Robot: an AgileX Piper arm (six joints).
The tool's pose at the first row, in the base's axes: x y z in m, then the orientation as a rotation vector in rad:
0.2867, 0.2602, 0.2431, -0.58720, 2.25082, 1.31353
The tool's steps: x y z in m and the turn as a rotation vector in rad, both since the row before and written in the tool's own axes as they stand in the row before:
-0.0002, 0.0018, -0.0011, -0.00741, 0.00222, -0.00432
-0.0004, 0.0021, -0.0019, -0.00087, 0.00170, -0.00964
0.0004, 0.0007, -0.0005, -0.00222, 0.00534, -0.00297
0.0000, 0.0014, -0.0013, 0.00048, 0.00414, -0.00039
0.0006, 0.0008, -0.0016, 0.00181, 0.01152, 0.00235
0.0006, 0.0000, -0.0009, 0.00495, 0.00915, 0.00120
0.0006, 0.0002, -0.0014, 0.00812, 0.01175, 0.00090
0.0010, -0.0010, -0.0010, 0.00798, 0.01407, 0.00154
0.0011, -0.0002, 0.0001, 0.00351, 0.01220, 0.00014
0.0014, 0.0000, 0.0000, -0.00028, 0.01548, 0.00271
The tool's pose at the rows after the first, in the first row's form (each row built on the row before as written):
0.2856, 0.2601, 0.2449, -0.59609, 2.24616, 1.32029
0.2844, 0.2594, 0.2474, -0.60782, 2.24144, 1.31662
0.2836, 0.2592, 0.2479, -0.61593, 2.24279, 1.31771
0.2826, 0.2587, 0.2494, -0.61944, 2.24612, 1.31683
0.2814, 0.2575, 0.2503, -0.62546, 2.25766, 1.31545
0.2808, 0.2566, 0.2503, -0.62973, 2.26825, 1.30975
0.2800, 0.2554, 0.2507, -0.63528, 2.28236, 1.29991
0.2796, 0.2539, 0.2499, -0.64203, 2.29860, 1.29035
0.2788, 0.2537, 0.2491, -0.65031, 2.31022, 1.28562
0.2777, 0.2534, 0.2483, -0.65969, 2.32413, 1.28653

